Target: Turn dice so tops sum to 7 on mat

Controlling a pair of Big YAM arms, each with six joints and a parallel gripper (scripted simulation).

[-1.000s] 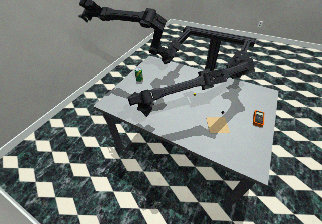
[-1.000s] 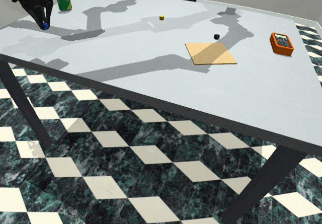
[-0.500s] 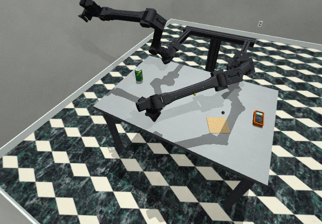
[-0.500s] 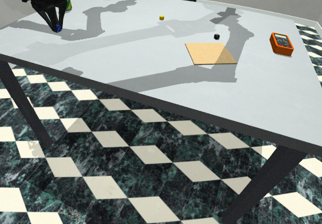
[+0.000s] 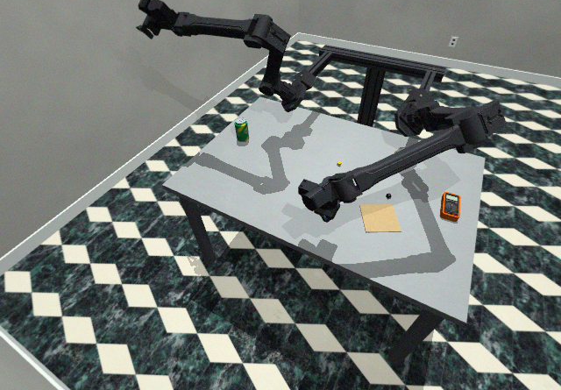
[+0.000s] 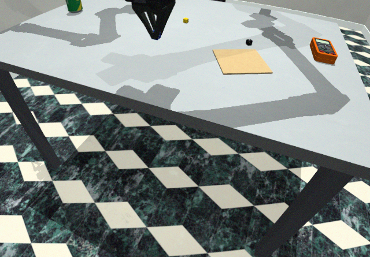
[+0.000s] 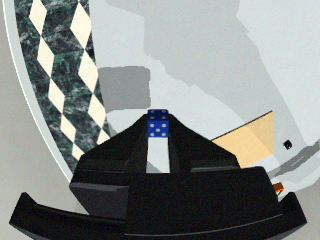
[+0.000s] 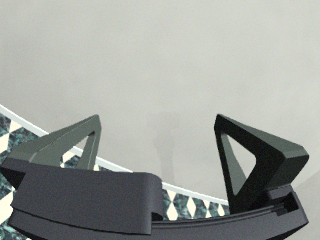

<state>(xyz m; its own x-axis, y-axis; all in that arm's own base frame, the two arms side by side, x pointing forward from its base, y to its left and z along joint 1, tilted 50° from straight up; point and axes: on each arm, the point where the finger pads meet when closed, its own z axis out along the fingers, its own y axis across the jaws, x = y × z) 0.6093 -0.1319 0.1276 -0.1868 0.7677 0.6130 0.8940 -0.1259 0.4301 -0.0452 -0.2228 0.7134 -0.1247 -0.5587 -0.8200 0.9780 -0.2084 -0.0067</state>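
Now: left hand 180 mm to the right of the tan mat, 180 mm past it and 120 mm above it. The rest, counted from my left hand: black die: 310 mm behind, 200 mm to the left, 120 mm below; then yellow die: 430 mm behind, 120 mm below, 50 mm to the right; then blue die: right at my left hand.
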